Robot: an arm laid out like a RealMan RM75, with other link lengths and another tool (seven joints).
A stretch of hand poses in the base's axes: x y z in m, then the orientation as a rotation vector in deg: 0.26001 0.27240 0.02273 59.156 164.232 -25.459; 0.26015 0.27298 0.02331 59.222 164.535 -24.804; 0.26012 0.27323 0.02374 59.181 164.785 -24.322; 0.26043 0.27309 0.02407 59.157 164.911 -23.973; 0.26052 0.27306 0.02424 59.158 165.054 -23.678; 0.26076 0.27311 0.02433 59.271 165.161 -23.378; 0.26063 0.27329 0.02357 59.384 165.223 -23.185; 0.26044 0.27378 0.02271 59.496 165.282 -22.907; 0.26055 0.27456 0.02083 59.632 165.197 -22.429; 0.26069 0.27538 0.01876 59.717 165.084 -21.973; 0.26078 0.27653 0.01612 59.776 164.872 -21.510; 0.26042 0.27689 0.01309 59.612 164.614 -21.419; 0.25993 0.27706 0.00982 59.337 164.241 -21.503; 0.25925 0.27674 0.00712 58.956 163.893 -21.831; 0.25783 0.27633 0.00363 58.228 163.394 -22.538; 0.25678 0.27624 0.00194 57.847 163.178 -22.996; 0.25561 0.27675 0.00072 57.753 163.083 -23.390
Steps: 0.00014 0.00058 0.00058 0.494 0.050 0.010; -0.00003 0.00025 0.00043 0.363 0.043 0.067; 0.00031 -0.00014 0.00033 0.242 -0.015 0.040; 0.00009 -0.00003 0.00017 0.221 0.025 0.023; 0.00024 0.00005 0.00009 0.224 0.017 -0.053; -0.00013 0.00018 -0.00076 0.147 0.014 -0.061; -0.00019 0.00049 -0.00086 0.193 -0.017 -0.057; 0.00011 0.00078 -0.00188 0.252 -0.204 -0.081; 0.00014 0.00082 -0.00207 0.223 -0.231 -0.052; 0.00009 0.00115 -0.00264 0.186 -0.325 -0.045; -0.00036 0.00036 -0.00303 -0.070 -0.293 0.081; -0.00049 0.00017 -0.00327 -0.229 -0.361 0.134; -0.00068 -0.00032 -0.00270 -0.372 -0.282 0.197; -0.00142 -0.00041 -0.00349 -0.694 -0.362 0.392; -0.00105 -0.00009 -0.00169 -0.396 -0.118 0.206; -0.00117 0.00051 -0.00122 -0.274 0.029 0.033
